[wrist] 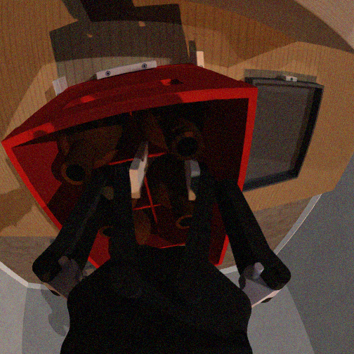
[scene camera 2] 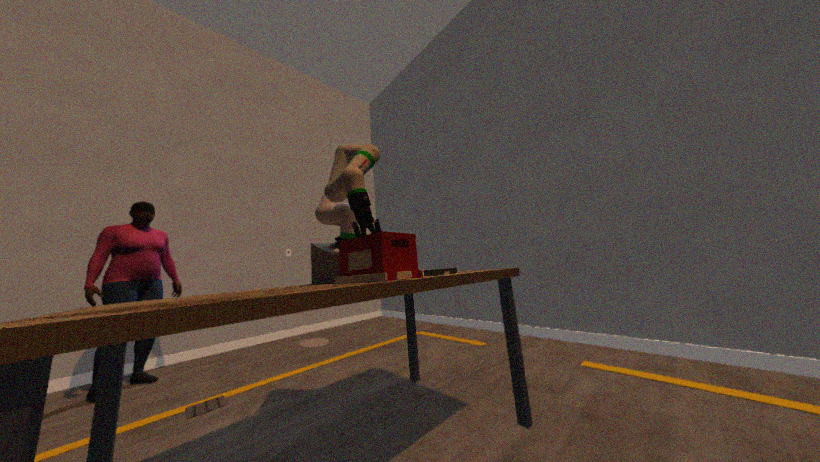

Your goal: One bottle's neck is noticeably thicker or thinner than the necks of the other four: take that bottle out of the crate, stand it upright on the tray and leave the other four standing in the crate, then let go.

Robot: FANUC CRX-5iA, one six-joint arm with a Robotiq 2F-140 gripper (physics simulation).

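Note:
The red crate (scene camera 2: 398,255) (wrist: 249,135) stands on the table with dark brown bottles inside. In the wrist view, one bottle mouth (wrist: 187,145) is at the upper right, another bottle mouth (wrist: 76,173) at the left, and a smaller-looking bottle mouth (wrist: 185,221) at the lower right. A further bottle (wrist: 107,231) is partly hidden behind the left finger. The fifth bottle and the neck differences are too dark to tell. My gripper (scene camera 2: 367,228) (wrist: 166,153) is partly open and empty, pointing down at the crate's opening. The black-rimmed tray (scene camera 2: 440,270) (wrist: 308,132) lies right of the crate, with no bottle on it.
The wooden table (scene camera 2: 229,304) (wrist: 220,60) carries the crate and tray. The crate's tall walls and red dividers (wrist: 150,192) surround the bottles near my fingers. A grey block (scene camera 2: 323,264) stands behind the crate. A person (scene camera 2: 137,252) in a pink top stands beyond the table at left.

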